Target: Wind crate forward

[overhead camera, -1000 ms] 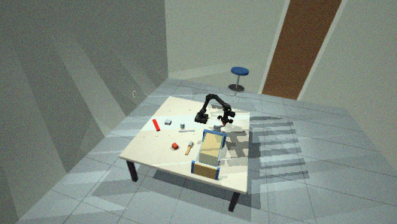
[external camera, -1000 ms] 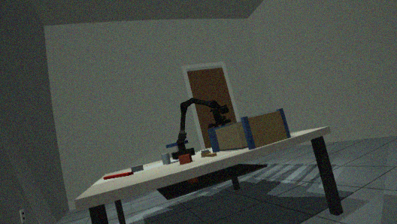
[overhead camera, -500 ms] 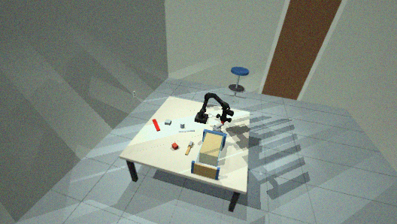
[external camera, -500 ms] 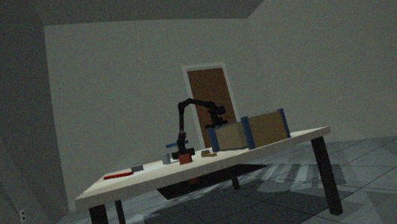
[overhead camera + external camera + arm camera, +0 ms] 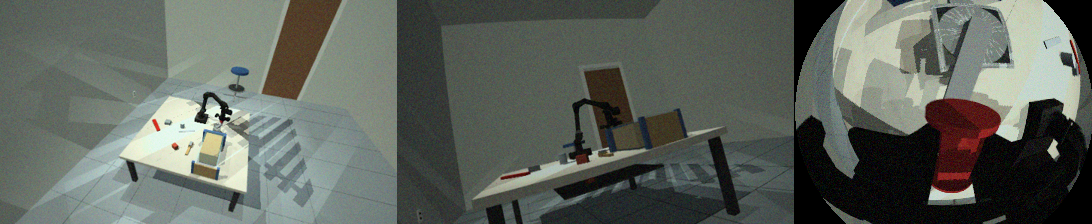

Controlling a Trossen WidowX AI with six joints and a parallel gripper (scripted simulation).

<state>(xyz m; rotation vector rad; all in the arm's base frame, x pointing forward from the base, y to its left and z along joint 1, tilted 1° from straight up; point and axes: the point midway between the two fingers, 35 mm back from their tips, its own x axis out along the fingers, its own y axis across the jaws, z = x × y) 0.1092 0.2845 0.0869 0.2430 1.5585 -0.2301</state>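
My gripper tip is 7 cm short of the winch, 5 cm to the left of it and 8 cm above it. Round my gripper tip: winch handle 3 cm ahead, 2 cm to the right, 1 cm below; then red knob 2 cm above; then blue frame 25 cm ahead, 6 cm to the right, 1 cm below.
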